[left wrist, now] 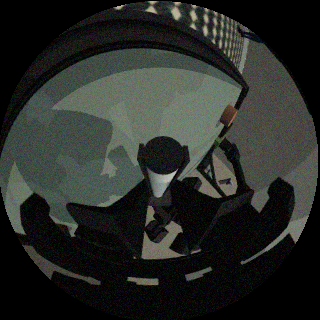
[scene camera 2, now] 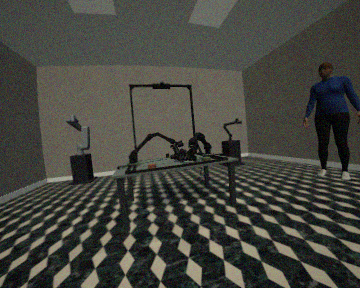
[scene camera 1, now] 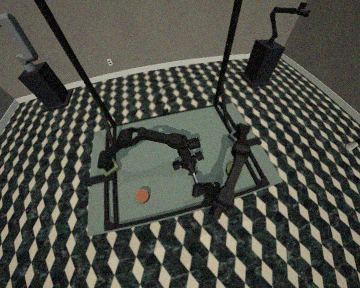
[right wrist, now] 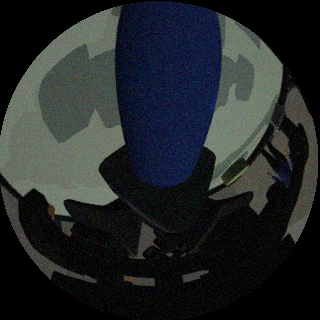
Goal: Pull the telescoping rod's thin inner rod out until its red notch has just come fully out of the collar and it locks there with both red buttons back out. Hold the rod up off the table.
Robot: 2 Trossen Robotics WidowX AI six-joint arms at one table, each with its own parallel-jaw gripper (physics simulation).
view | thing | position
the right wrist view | left gripper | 155,217
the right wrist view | right gripper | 157,182
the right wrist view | telescoping rod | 167,69
